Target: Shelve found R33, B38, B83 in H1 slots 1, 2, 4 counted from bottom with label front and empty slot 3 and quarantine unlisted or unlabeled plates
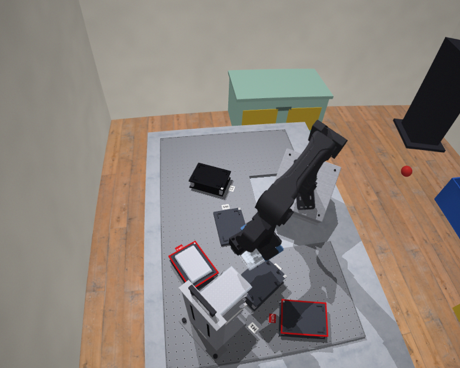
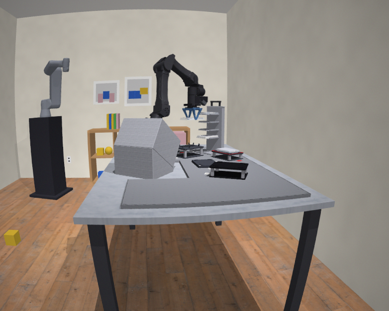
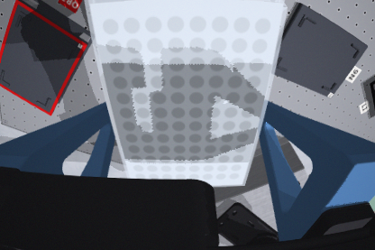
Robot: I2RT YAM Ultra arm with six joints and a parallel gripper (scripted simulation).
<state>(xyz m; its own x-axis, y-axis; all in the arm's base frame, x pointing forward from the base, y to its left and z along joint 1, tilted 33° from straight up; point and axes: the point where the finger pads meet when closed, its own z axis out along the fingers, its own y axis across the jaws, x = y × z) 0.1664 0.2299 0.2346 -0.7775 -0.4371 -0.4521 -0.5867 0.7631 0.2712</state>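
My gripper is now 230 mm above the flat dark nest N6, 220 mm to the left of it and 90 mm short of it. From my hand the other things lie so: RG label 240 mm below, 100 mm behind, 50 mm to the right; then regrip nest RG 180 mm below, 30 mm to the left, 20 mm behind; then white 96-well plate 160 mm to the left, 130 mm below, 100 mm ahead.
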